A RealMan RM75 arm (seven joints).
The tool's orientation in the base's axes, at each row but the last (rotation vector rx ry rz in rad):
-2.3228, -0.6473, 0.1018
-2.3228, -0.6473, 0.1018
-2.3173, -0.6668, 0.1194
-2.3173, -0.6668, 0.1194
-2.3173, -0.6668, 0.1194
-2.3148, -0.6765, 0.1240
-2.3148, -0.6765, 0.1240
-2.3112, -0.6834, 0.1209
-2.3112, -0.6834, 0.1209
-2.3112, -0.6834, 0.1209
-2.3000, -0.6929, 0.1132
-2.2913, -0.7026, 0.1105
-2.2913, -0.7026, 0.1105
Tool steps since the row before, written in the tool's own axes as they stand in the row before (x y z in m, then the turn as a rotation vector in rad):
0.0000, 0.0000, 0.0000, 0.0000, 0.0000, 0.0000
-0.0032, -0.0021, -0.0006, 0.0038, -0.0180, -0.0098
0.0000, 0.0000, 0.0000, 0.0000, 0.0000, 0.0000
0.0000, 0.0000, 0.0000, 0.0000, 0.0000, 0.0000
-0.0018, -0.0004, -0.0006, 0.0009, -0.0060, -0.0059
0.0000, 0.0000, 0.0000, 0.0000, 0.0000, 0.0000
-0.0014, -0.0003, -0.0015, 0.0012, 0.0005, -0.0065
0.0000, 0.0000, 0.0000, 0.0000, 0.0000, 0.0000
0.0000, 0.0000, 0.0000, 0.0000, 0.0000, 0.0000
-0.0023, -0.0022, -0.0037, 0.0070, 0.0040, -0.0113
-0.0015, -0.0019, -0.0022, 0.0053, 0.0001, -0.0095
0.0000, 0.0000, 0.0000, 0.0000, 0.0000, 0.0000
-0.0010, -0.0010, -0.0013, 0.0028, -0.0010, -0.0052
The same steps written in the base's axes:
0.0000, 0.0000, 0.0000, 0.0000, 0.0000, 0.0000
-0.0035, -0.0006, 0.0015, -0.0019, 0.0069, 0.0196
0.0000, 0.0000, 0.0000, 0.0000, 0.0000, 0.0000
0.0000, 0.0000, 0.0000, 0.0000, 0.0000, 0.0000
-0.0016, -0.0010, 0.0005, -0.0002, 0.0005, 0.0084
0.0000, 0.0000, 0.0000, 0.0000, 0.0000, 0.0000
-0.0009, -0.0014, 0.0012, 0.0030, -0.0037, 0.0046
0.0000, 0.0000, 0.0000, 0.0000, 0.0000, 0.0000
0.0000, 0.0000, 0.0000, 0.0000, 0.0000, 0.0000
-0.0019, -0.0021, 0.0040, 0.0108, -0.0058, 0.0065
-0.0015, -0.0010, 0.0027, 0.0071, -0.0032, 0.0075
0.0000, 0.0000, 0.0000, 0.0000, 0.0000, 0.0000
-0.0009, -0.0007, 0.0015, 0.0033, -0.0012, 0.0048

